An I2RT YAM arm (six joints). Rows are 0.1 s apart.
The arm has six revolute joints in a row. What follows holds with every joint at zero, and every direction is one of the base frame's.
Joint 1 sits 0.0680 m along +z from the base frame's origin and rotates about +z.
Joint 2 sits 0.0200 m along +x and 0.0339 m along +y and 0.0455 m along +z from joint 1 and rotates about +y.
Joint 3 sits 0.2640 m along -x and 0.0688 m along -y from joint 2 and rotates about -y.
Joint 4 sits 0.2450 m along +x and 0.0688 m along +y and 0.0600 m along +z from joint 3 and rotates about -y.
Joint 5 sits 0.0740 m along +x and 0.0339 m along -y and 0.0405 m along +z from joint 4 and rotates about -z.
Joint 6 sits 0.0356 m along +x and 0.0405 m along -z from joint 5 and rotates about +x.
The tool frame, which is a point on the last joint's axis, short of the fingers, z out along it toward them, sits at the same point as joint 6; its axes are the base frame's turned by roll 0.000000, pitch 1.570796 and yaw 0.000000 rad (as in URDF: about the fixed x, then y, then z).
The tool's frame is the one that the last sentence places.
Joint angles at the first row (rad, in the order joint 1, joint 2, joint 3, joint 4, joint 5, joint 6):
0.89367 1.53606 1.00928 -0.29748 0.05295 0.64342
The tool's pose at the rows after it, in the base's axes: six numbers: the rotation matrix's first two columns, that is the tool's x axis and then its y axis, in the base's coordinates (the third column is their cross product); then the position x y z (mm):
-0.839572 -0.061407 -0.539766 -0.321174 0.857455 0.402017 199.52 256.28 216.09
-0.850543 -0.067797 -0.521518 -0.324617 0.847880 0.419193 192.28 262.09 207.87
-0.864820 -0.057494 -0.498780 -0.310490 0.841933 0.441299 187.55 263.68 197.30
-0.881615 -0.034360 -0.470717 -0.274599 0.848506 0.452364 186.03 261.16 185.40
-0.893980 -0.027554 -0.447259 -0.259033 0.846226 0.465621 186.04 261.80 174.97
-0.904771 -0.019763 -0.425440 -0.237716 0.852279 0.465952 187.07 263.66 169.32
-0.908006 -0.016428 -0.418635 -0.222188 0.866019 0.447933 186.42 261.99 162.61
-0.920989 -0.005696 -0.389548 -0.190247 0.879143 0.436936 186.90 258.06 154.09
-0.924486 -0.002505 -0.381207 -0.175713 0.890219 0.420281 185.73 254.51 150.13
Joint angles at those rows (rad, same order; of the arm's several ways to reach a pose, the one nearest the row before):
0.91306 1.54025 0.97654 -0.26945 0.03443 0.67802
0.94051 1.55341 0.95635 -0.24106 0.02435 0.70411
0.95379 1.56455 0.92350 -0.20101 0.01139 0.73709
0.95260 1.57707 0.88972 -0.17215 0.00677 0.77337
0.95177 1.60056 0.87038 -0.13883 -0.01095 0.79255
0.95203 1.62311 0.87455 -0.13959 -0.01533 0.81197
0.95232 1.63471 0.86338 -0.13948 -0.00035 0.81874
0.94348 1.64896 0.84992 -0.14644 -0.00446 0.83650
0.94095 1.64910 0.83801 -0.15637 0.00508 0.84148

